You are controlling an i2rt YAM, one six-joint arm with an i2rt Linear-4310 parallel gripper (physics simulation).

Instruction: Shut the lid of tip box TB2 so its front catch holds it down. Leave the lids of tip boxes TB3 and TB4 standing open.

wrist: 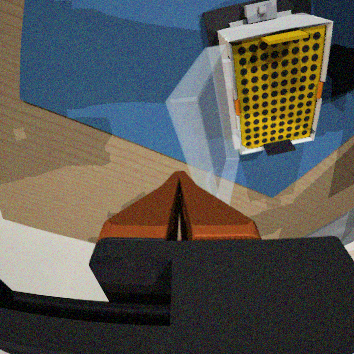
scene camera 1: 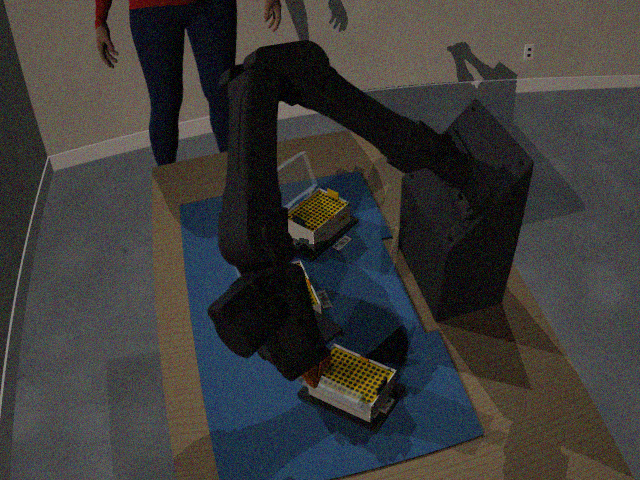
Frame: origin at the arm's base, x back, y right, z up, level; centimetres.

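Seen in the pictures: gripper, fingertip midpoint: [wrist: 178,178] [scene camera 1: 313,385]; arm's base, origin of the base link: [scene camera 1: 460,171].
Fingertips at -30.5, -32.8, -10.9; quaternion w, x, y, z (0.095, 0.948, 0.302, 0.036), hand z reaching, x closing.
Note:
Pixels of each thing's middle, then the offset from my fingertips to it, as dx, dy, dz. Level surfaces: height alone.
- nearest box, body centre: [wrist: 281,100] [scene camera 1: 352,373] +6.7, +6.9, -8.2
- middle box, body centre: [scene camera 1: 288,285] -1.9, +28.3, -8.2
- far box, body centre: [scene camera 1: 316,207] +5.7, +49.8, -8.2
- blue mat, its level: dz -14.6
- wooden table, its level: dz -14.9
Three tip boxes with yellow racks are in the scene view; their tags are too small to read, so I cannot tell which is TB2. The nearest box [scene camera 1: 356,379] [wrist: 280,90] has its clear lid [wrist: 192,117] open, hanging out on the left of the box in the wrist view. The middle box [scene camera 1: 312,297] is mostly hidden behind the arm, and its lid is not clear to see. The far box [scene camera 1: 320,214] has its clear lid [scene camera 1: 309,167] standing open. My gripper [scene camera 1: 312,382] [wrist: 178,178] is shut and empty, beside the nearest box, with the fingertips close to the lid in the wrist view.
The boxes stand on a blue mat [scene camera 1: 248,413] [wrist: 125,65] on a wooden table [scene camera 1: 178,361] [wrist: 60,150]. The arm's dark base block [scene camera 1: 465,222] stands at the table's right side. A person [scene camera 1: 165,62] stands behind the far end. The arm passes over the middle box.

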